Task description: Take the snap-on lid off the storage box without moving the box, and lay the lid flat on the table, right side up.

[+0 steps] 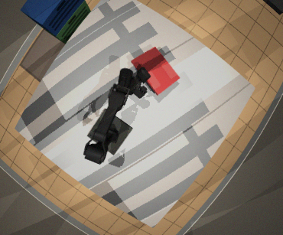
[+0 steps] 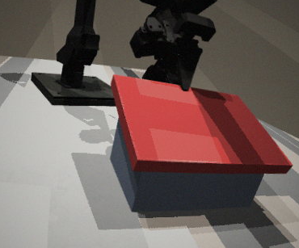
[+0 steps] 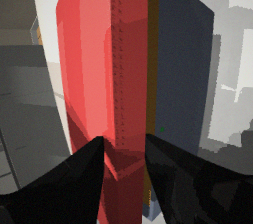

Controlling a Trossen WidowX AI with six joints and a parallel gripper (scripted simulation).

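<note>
Now: gripper tip 7 cm short of the red lid, 3 cm to the left of it and 2 cm above it. The rest, counted from my gripper tip: blue-grey storage box (8 cm below, 6 cm ahead, 3 cm to the right).
</note>
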